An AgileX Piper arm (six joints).
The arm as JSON. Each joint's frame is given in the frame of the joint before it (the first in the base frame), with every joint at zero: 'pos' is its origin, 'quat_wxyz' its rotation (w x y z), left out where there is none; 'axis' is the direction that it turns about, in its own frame. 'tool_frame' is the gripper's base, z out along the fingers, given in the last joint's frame.
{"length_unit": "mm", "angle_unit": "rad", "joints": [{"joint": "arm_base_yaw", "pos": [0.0, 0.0, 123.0], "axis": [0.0, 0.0, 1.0]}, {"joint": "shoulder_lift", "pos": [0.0, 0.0, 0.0], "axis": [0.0, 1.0, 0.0]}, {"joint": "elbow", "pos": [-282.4, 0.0, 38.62], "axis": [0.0, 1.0, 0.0]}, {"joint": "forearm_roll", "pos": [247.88, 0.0, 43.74], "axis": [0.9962, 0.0, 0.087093]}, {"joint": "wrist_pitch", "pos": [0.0, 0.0, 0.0], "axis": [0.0, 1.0, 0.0]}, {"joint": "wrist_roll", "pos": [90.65, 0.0, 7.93], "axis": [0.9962, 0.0, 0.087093]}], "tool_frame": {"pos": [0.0, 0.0, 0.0], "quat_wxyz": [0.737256, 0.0, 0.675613, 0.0]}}
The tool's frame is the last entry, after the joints.
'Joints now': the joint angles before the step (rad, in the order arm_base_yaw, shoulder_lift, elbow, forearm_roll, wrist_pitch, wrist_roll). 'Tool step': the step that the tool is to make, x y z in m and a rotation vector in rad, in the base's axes. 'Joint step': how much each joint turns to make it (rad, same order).
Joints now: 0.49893, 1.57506, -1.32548, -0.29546, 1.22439, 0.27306
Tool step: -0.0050, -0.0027, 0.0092, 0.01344, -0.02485, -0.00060
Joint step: 0.00014, -0.03020, -0.00006, -0.00003, 0.00214, 0.00014
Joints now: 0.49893, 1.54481, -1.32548, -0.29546, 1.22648, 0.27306
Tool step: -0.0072, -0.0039, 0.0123, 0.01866, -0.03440, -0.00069
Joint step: 0.00015, -0.04136, -0.00002, -0.00004, 0.00240, 0.00016
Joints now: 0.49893, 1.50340, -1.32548, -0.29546, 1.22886, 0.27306
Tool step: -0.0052, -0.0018, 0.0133, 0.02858, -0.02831, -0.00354
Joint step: 0.00009, -0.02926, -0.01918, 0.01180, 0.01030, -0.00010
